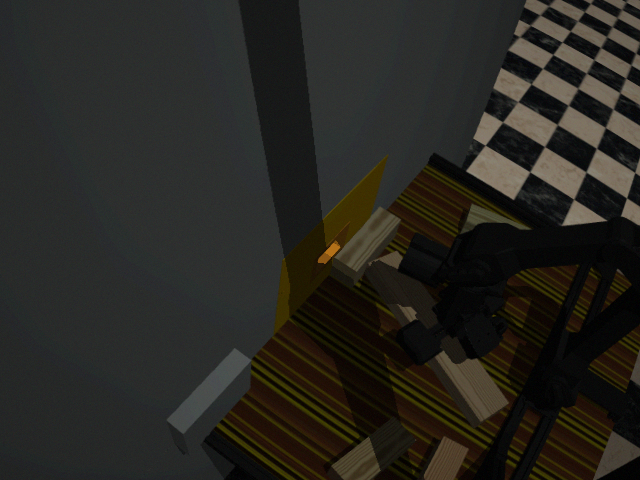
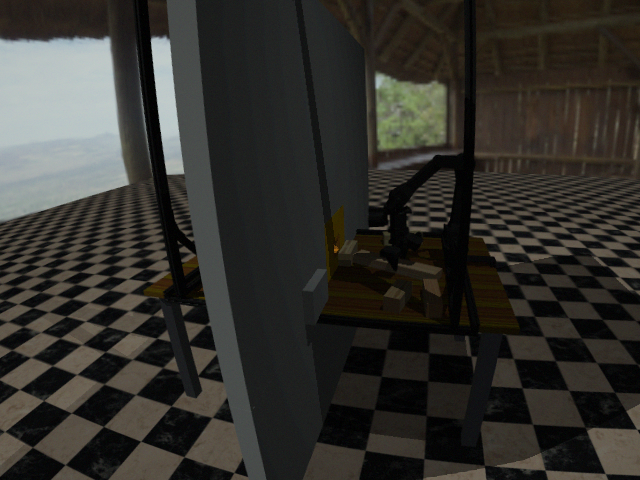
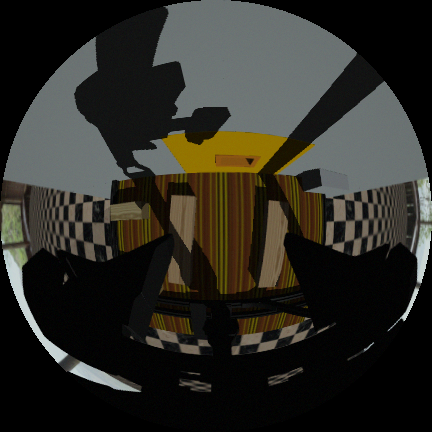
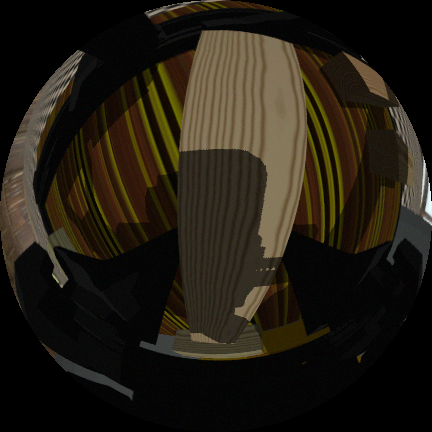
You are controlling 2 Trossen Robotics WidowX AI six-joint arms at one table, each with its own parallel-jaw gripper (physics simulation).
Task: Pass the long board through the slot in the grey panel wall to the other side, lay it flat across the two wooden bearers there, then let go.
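Pixels of known places: left gripper, fingertip midpoint: (image 3: 230, 239); right gripper, fingertip midpoint: (image 1: 439, 344) (image 2: 399, 266) (image 4: 230, 232); left arm's base, origin of the base link: (image 3: 220, 311); right arm's base, origin of the base link: (image 1: 544, 396).
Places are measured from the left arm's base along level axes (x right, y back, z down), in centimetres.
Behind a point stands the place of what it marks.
The long board (image 1: 473, 387) @[x 6.8, y -79.7, z -1.3 cm] (image 2: 421, 270) @[x 8.4, y -79.0, z -1.3 cm] (image 4: 240, 100) @[x 5.0, y -78.3, z -1.3 cm] lies lengthwise toward the grey panel wall (image 1: 129, 155) @[x 38.6, y -48.2, z -53.2 cm] (image 2: 253, 206) @[x 63.5, y -48.2, z -36.5 cm] (image 3: 260, 75) @[x 3.4, y -43.3, z -30.0 cm], on the right arm's side. My right gripper (image 1: 453, 348) @[x 2.0, y -71.0, z 0.6 cm] (image 2: 403, 250) (image 4: 230, 232) @[x 2.0, y -71.0, z 0.6 cm] straddles its middle, with both fingers against its sides, shut on it. Whether it is off the table I cannot tell. The slot (image 1: 329, 253) @[x 2.1, y -47.7, z -4.4 cm] (image 3: 235, 160) @[x 3.7, y -44.2, z -4.4 cm] shows low in a yellow plate (image 1: 364, 193) @[x -4.4, y -48.4, z -14.1 cm] (image 2: 338, 222) @[x -1.8, y -48.2, z -14.0 cm] (image 3: 200, 160) @[x -4.7, y -43.2, z -6.9 cm]. On the far side, two wooden bearers (image 3: 183, 215) @[x -9.7, y -30.5, z -1.9 cm] (image 3: 274, 235) @[x 14.3, y -25.0, z -1.9 cm] lie apart, roughly parallel. My left gripper (image 3: 230, 239) @[x 0.1, y -28.4, z -27.4 cm] is open and empty above them.
A wooden block (image 1: 367, 240) @[x -5.4, y -50.8, z -3.1 cm] (image 2: 347, 249) @[x -3.1, y -51.0, z -3.1 cm] (image 4: 217, 346) @[x -5.2, y -53.0, z -1.7 cm] lies by the wall near the board's far end. Two more blocks (image 1: 374, 452) @[x 25.8, y -72.4, z -2.8 cm] (image 1: 447, 459) @[x 20.3, y -82.0, z -2.5 cm] lie to one side. Another block (image 3: 127, 211) @[x -27.1, y -31.8, z -2.8 cm] is left of the bearers. A grey block (image 1: 209, 390) @[x 34.3, y -49.8, z -8.1 cm] (image 2: 315, 294) @[x 39.5, y -51.2, z -6.2 cm] juts out by the wall.
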